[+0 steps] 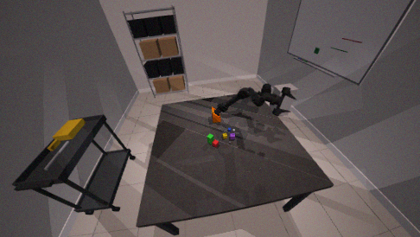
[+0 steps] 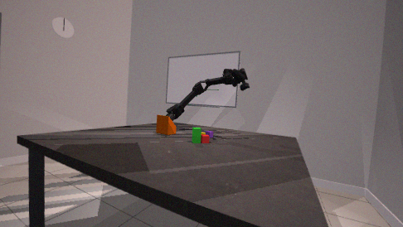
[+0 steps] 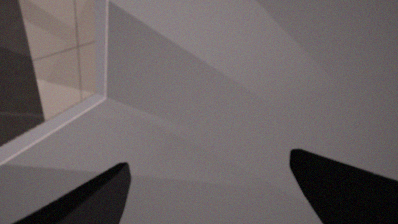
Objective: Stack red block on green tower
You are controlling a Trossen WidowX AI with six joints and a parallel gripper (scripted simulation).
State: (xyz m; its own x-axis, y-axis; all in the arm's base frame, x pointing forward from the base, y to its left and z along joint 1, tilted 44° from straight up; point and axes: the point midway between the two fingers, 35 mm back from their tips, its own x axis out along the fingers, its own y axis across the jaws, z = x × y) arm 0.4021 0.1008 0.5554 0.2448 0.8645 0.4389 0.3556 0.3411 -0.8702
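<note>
My gripper tip is now 50 mm past the red block, 520 mm to the left of it and 400 mm above it. Round my gripper tip: yellow block: 130 mm behind, 430 mm to the right, 400 mm below; then blue block: 220 mm behind, 380 mm to the right, 410 mm below; then purple block: 120 mm behind, 360 mm to the right, 400 mm below.
</note>
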